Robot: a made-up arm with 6 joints.
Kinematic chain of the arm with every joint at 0, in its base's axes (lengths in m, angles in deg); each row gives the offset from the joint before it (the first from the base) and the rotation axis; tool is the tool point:
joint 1: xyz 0 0 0.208 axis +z
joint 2: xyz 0 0 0 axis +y
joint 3: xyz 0 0 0.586 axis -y
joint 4: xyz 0 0 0 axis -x
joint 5: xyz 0.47 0 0 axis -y
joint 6: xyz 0 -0.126 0 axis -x
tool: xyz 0 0 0
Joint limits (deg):
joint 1: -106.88..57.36
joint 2: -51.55..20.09
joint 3: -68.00..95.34
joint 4: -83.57..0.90
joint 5: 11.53..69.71
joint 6: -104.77..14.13
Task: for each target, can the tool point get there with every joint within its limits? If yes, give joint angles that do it. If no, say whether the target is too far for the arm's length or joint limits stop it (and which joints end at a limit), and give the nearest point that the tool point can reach.
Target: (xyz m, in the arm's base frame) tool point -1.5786 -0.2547 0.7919
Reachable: no: too far | nearest point -0.8519 -0.1375 0.8275 | short by 0.737 m
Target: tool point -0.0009 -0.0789 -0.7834
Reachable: no: joint limits stop it (at a limit: joint 2, joint 4) | nearest point -0.0019 -0.1633 0.2735 | short by 1.060 m
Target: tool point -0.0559 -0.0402 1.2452
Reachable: yes | joints -53.29 -12.49 75.06 -56.88 24.87 -63.01
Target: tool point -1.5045 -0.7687 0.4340
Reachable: no: too far | nearest point -0.7684 -0.3926 0.8275 | short by 0.915 m
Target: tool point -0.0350 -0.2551 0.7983
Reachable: yes | joints -72.30 -23.99 -10.07 -28.38 29.05 -1.21
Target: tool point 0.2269 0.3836 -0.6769
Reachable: no: joint limits stop it (at a limit: joint 1, joint 2, joint 4) | nearest point 0.1644 0.2306 0.2788 | short by 0.970 m
